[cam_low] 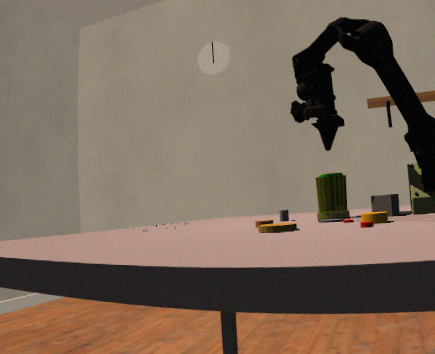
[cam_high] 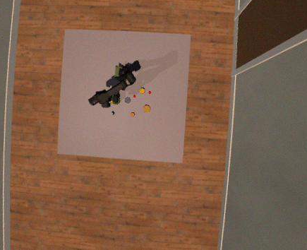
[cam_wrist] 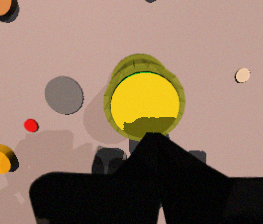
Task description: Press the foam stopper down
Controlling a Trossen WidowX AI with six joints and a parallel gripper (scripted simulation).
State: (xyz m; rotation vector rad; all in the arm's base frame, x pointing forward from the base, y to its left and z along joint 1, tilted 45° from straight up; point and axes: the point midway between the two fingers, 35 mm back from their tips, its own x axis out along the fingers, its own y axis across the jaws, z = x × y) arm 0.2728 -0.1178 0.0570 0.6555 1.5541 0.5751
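Now: hand 110 mm above the foam stopper. Round my hand: grey block (140 mm behind, 60 mm to the left, 180 mm below); then grey disc (20 mm behind, 120 mm to the left, 210 mm below); then small grey cylinder (140 mm ahead, 10 mm to the right, 190 mm below).
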